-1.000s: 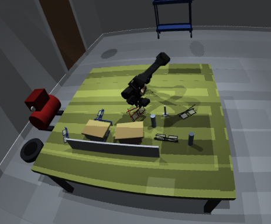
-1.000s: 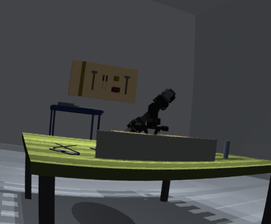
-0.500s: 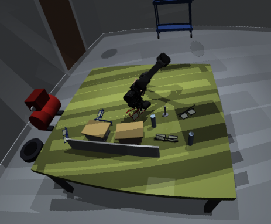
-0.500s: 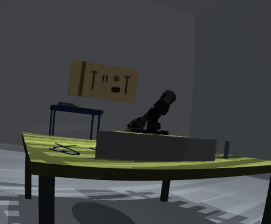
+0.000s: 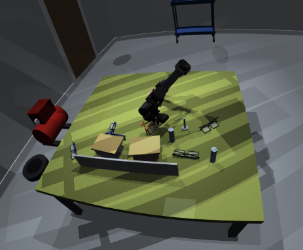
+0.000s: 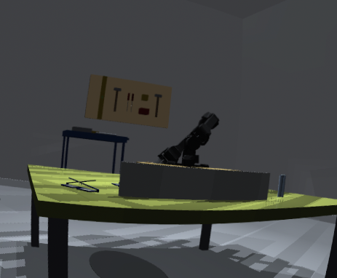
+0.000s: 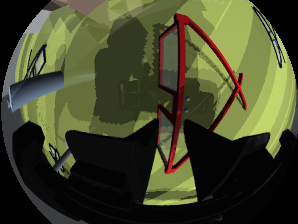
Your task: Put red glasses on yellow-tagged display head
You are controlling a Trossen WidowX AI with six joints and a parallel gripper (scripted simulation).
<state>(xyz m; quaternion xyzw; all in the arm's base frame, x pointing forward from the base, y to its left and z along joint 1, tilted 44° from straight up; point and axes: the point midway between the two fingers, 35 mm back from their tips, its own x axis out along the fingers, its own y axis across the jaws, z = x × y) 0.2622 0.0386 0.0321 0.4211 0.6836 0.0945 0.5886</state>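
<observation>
Now: gripper tip 1 cm short of the grey post, 19 cm to the right of it and 1 cm below it. The rest, counted from my gripper tip: grey board: 36 cm ahead, 11 cm to the right, 4 cm above; then tan head: 22 cm ahead, 4 cm above.
</observation>
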